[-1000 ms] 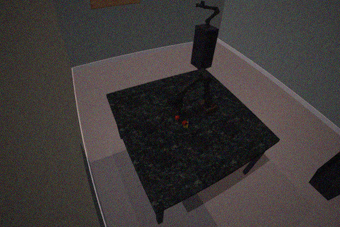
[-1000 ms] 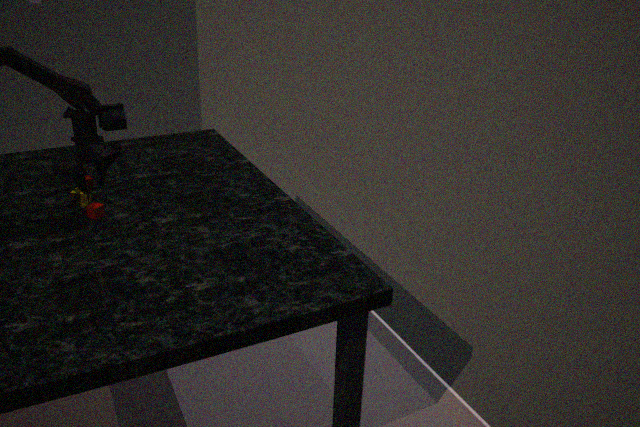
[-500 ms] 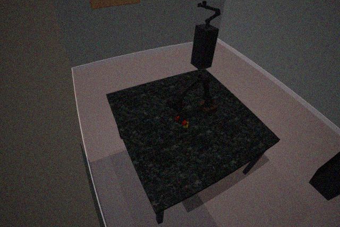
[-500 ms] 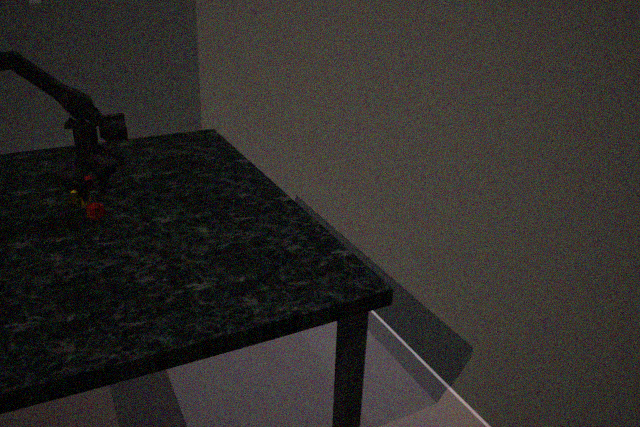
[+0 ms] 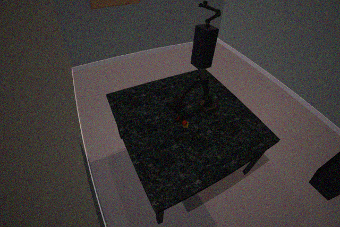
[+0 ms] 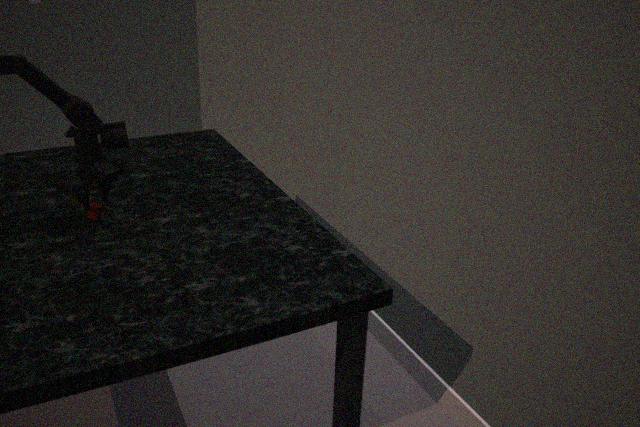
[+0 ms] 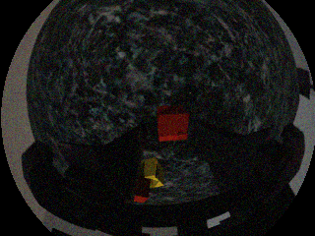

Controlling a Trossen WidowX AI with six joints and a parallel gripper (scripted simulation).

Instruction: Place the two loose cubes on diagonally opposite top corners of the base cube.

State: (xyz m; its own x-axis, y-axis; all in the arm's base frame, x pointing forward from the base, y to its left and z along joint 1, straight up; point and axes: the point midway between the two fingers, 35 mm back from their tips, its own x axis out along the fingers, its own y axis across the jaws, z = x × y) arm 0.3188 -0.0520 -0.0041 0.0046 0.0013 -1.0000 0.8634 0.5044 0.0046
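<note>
The yellow cube lies 11 cm to the left of my gripper tip, 2 cm behind it and 1 cm below it.
</note>
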